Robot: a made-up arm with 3 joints.
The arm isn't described. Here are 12 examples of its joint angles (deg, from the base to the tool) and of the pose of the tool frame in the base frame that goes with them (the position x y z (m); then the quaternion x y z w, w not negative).
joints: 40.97 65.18 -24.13
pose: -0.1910 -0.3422 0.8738 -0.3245 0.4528 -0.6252 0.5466
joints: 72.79 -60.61 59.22
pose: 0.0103 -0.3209 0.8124 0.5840 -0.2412 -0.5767 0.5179
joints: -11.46 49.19 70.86
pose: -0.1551 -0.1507 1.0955 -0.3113 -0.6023 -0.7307 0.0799
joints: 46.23 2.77 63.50
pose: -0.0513 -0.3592 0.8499 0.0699 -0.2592 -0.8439 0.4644
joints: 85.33 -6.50 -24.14
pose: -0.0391 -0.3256 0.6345 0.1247 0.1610 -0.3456 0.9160
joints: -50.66 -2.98 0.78
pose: -0.0424 0.0909 1.0734 -0.6921 -0.4408 -0.3372 0.4615
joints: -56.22 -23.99 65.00
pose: -0.0083 0.1467 1.0346 -0.2586 -0.7750 -0.2143 0.5354
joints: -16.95 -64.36 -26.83
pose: 0.0065 0.0154 1.0483 -0.5439 -0.3256 0.1147 0.7648
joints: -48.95 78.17 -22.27
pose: -0.2140 0.0891 1.0667 -0.5539 -0.1048 -0.8218 0.0832
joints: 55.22 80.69 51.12
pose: -0.2172 -0.3562 0.8126 -0.4207 0.1302 -0.8766 0.1939
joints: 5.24 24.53 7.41
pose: -0.0992 -0.2408 1.0374 -0.4279 -0.1640 -0.6790 0.5736
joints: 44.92 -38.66 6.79
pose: 0.0043 -0.2978 0.9028 0.0446 -0.2581 -0.4039 0.8765
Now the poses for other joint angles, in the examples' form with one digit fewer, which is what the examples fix.
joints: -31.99 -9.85 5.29
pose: -0.030 -0.005 1.090 -0.577 -0.421 -0.365 0.598
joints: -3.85 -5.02 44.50
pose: -0.036 -0.167 1.070 -0.211 -0.515 -0.595 0.580
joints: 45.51 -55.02 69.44
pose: 0.011 -0.278 0.933 0.465 -0.361 -0.574 0.570
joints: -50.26 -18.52 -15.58
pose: -0.019 0.103 1.054 -0.765 -0.333 -0.198 0.514
